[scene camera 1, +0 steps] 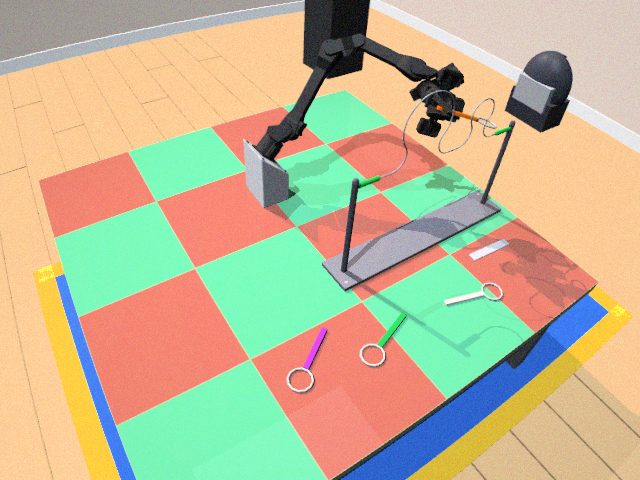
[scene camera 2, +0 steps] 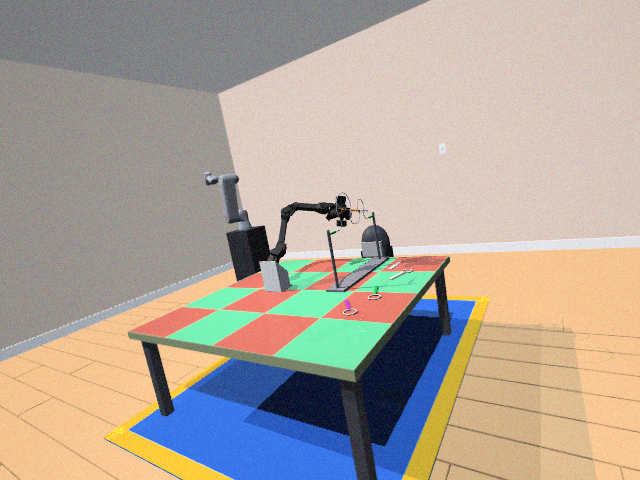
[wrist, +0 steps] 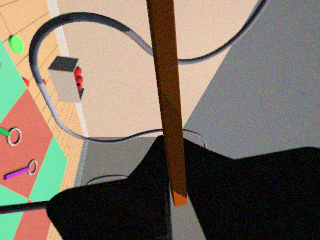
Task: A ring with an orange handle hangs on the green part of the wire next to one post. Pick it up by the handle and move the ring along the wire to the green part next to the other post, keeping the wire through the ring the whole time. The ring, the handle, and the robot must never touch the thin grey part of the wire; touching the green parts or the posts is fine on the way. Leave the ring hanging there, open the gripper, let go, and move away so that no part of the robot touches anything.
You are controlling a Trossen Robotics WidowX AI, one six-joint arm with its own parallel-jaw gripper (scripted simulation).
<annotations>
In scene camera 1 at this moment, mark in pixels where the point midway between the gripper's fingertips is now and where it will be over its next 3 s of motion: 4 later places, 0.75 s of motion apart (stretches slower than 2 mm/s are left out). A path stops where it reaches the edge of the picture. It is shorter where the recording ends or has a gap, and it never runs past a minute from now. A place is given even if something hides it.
My gripper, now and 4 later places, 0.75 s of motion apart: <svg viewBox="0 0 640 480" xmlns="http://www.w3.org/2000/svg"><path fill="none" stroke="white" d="M449 114L453 106L450 118L452 131L458 135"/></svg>
</annotations>
